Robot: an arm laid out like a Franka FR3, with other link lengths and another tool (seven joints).
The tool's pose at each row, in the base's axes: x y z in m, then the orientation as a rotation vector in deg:
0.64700, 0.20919, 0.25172, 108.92, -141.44, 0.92
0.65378, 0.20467, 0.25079, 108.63, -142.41, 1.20
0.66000, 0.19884, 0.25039, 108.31, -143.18, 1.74
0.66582, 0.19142, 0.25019, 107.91, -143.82, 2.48
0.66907, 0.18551, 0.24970, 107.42, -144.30, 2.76
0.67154, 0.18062, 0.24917, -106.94, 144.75, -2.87
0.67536, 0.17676, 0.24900, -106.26, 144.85, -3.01
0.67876, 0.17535, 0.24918, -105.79, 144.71, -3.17
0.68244, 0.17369, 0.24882, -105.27, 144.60, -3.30
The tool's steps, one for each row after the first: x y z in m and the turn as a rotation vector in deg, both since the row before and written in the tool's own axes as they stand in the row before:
0.00261, -0.00772, 0.00094, 0.50, -0.37, 0.53
0.00397, -0.00754, 0.00049, 0.53, -0.13, 0.47
0.00555, -0.00762, 0.00038, 0.54, 0.06, 0.45
0.00475, -0.00476, 0.00068, 0.20, 0.03, 0.43
0.00396, -0.00375, 0.00070, 0.11, -0.03, 0.42
0.00256, -0.00478, 0.00034, 0.26, -0.20, 0.39
0.00033, -0.00367, -0.00006, 0.31, -0.25, 0.20
0.00046, -0.00399, 0.00051, 0.30, -0.26, 0.23

